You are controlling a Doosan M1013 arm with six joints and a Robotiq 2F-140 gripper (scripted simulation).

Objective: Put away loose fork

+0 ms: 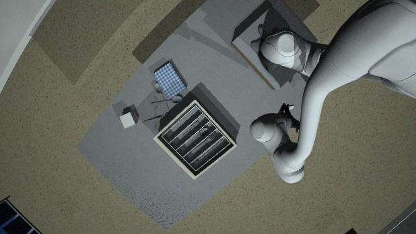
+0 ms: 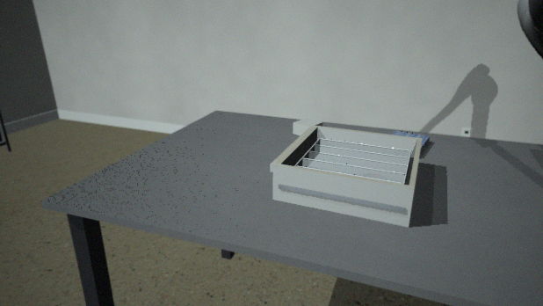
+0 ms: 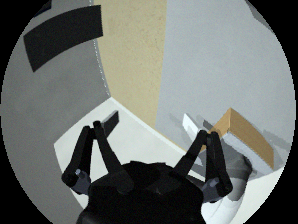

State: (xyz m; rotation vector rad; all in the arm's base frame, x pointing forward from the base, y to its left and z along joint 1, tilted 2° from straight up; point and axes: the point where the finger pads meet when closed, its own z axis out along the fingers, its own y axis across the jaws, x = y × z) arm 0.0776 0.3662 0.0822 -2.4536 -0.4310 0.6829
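My hand is 560 mm short of the cutlery tray, 190 mm to the left of it and 150 mm above it. The rest, counted from my hand: white box (840 mm ahead, 530 mm to the right, 170 mm below); blue checked cloth (480 mm ahead, 550 mm to the right, 180 mm below).
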